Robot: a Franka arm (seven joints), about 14 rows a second.
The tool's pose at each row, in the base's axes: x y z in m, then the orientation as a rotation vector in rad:
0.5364, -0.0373, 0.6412, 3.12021, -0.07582, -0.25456
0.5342, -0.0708, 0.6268, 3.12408, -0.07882, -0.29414
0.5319, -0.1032, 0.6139, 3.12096, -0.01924, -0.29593
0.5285, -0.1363, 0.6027, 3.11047, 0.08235, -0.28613
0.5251, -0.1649, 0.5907, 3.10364, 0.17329, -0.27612
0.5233, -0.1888, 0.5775, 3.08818, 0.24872, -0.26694
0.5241, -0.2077, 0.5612, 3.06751, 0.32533, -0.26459
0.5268, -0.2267, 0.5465, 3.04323, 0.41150, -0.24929
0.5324, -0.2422, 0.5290, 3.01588, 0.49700, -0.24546
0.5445, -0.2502, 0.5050, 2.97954, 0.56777, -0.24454
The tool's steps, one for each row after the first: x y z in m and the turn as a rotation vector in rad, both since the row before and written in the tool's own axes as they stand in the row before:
0.0018, 0.0334, 0.0148, 0.00690, -0.02512, 0.00112
0.0018, 0.0324, 0.0130, -0.00744, -0.00117, -0.03742
-0.0008, 0.0330, 0.0118, -0.01639, 0.00589, -0.06371
-0.0026, 0.0282, 0.0130, -0.00948, 0.00637, -0.05772
-0.0020, 0.0234, 0.0140, -0.01565, 0.00489, -0.04776
0.0006, 0.0185, 0.0168, -0.01797, 0.00007, -0.04902
0.0013, 0.0187, 0.0152, -0.02084, 0.00821, -0.05555
0.0043, 0.0158, 0.0177, -0.01955, 0.00079, -0.05617
0.0129, 0.0103, 0.0227, -0.02716, -0.00327, -0.04768

